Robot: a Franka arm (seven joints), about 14 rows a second.
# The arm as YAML. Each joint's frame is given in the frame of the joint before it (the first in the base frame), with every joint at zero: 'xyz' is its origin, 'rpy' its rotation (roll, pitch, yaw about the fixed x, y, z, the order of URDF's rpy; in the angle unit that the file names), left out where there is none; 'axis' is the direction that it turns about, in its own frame. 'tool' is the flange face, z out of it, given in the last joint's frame.
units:
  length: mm
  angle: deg
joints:
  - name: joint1
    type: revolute
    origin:
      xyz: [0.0, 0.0, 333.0]
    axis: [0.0, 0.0, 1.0]
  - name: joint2
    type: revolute
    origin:
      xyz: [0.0, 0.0, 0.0]
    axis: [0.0, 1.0, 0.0]
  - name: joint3
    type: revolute
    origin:
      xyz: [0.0, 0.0, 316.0]
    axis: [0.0, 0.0, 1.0]
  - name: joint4
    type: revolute
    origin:
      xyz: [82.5, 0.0, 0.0]
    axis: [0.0, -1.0, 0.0]
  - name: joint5
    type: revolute
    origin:
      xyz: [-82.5, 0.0, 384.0]
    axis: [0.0, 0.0, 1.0]
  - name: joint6
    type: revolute
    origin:
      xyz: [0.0, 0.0, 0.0]
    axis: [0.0, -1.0, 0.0]
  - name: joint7
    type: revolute
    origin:
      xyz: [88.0, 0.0, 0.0]
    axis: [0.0, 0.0, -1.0]
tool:
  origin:
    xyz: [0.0, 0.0, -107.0]
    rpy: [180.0, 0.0, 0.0]
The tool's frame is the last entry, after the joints.
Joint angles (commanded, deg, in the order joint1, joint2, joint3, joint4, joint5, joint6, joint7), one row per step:
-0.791, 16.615, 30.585, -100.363, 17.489, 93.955, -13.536
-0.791, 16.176, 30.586, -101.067, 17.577, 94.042, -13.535
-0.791, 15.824, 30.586, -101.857, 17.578, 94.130, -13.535
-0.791, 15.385, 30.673, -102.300, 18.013, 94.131, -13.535
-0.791, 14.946, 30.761, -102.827, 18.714, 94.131, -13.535
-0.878, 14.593, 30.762, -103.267, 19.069, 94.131, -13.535
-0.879, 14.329, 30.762, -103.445, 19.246, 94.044, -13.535
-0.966, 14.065, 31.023, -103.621, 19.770, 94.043, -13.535
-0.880, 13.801, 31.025, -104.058, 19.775, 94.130, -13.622
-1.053, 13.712, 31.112, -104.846, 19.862, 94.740, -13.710
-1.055, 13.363, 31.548, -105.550, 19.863, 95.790, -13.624
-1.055, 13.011, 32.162, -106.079, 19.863, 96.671, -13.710
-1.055, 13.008, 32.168, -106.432, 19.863, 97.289, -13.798
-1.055, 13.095, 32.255, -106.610, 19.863, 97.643, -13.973
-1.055, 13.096, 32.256, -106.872, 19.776, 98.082, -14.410
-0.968, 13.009, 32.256, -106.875, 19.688, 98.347, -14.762
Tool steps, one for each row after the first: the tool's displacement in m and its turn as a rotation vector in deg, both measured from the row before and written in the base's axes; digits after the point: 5 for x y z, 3 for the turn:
-0.00311, -0.00041, -0.00126, -0.246, 0.141, 0.029
-0.00327, -0.00066, -0.00273, -0.353, 0.259, 0.075
-0.00294, 0.00094, 0.00095, 0.137, 0.156, -0.042
-0.00342, 0.00124, 0.00050, 0.296, 0.360, -0.146
-0.00188, -0.00065, 0.00002, 0.053, 0.201, -0.182
-0.00131, 0.00003, 0.00101, 0.017, 0.051, -0.019
-0.00218, 0.00194, 0.00166, 0.372, 0.143, -0.037
-0.00228, 0.00034, -0.00095, -0.140, 0.023, 0.176
-0.00132, -0.00119, -0.00454, -0.065, 0.094, -0.212
-0.00299, 0.00319, -0.00111, 0.032, -0.622, 0.000
-0.00368, 0.00468, 0.00031, 0.192, -0.671, 0.369
-0.00001, -0.00005, -0.00219, 0.066, -0.247, -0.133
-0.00025, 0.00065, -0.00170, 0.132, -0.102, 0.107
0.00000, -0.00021, -0.00172, 0.161, -0.289, 0.260
0.00007, 0.00074, 0.00081, 0.190, -0.432, 0.317

